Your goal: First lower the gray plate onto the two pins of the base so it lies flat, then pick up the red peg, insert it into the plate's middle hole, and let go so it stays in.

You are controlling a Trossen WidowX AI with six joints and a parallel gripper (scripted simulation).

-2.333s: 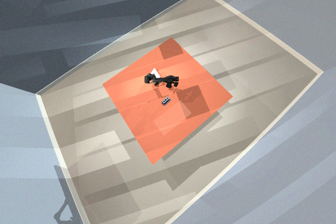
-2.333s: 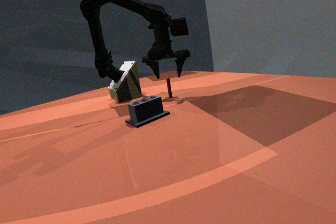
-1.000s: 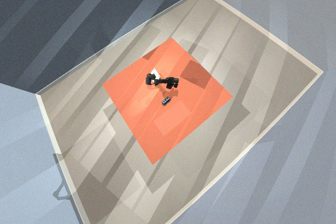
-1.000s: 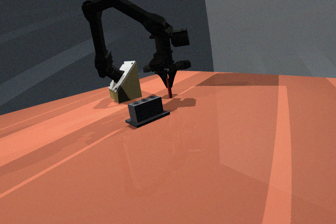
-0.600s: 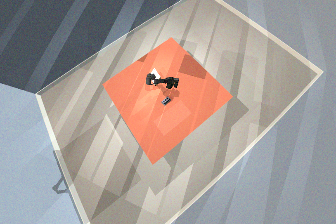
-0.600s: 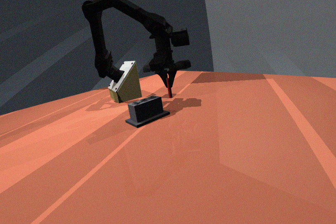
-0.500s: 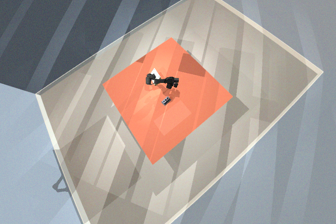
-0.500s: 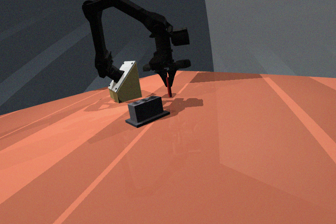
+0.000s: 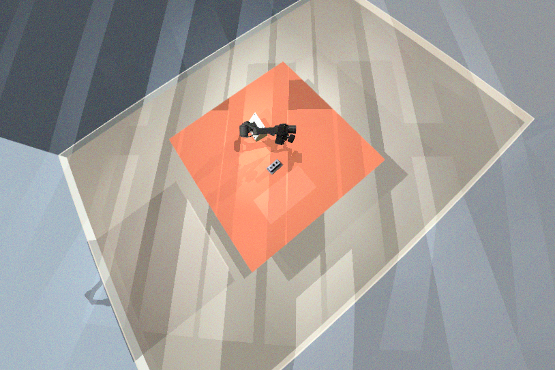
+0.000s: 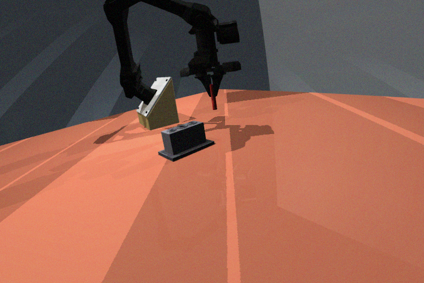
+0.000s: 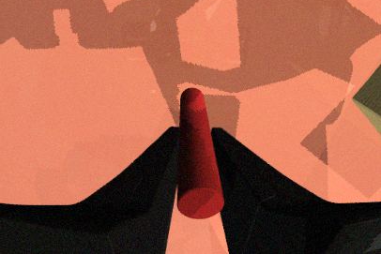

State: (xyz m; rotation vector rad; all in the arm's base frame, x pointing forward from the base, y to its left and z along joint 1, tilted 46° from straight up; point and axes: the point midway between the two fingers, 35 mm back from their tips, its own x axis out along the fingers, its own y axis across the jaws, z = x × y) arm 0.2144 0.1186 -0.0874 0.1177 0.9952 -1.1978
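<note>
Now: the gray plate 14 cm ahead of my gripper tip, 17 cm to the right of it and 4 cm below it. The rest, counted from my gripper tip: dark base (14 cm ahead, 17 cm to the right, 8 cm below); red peg (right at my gripper tip).
</note>
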